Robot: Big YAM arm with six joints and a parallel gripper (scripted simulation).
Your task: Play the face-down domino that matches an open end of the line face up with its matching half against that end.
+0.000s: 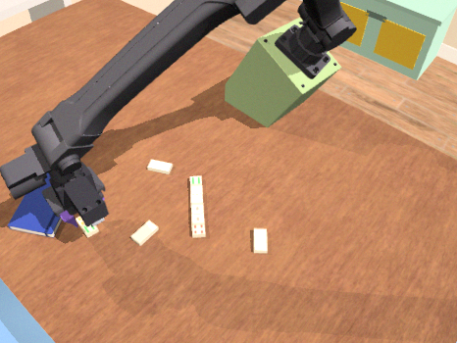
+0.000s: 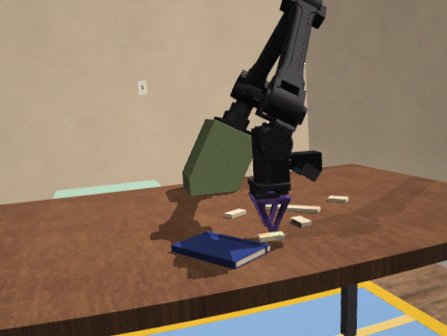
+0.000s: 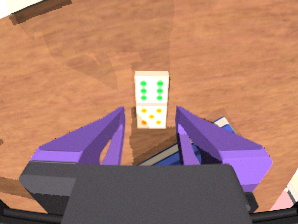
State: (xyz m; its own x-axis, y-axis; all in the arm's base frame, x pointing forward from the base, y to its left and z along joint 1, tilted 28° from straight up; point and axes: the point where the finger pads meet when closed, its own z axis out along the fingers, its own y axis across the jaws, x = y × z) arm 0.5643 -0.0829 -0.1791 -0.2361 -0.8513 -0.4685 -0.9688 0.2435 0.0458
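Now: the book 120 mm to the right of my hand, 20 mm below it and 20 mm ahead of it.
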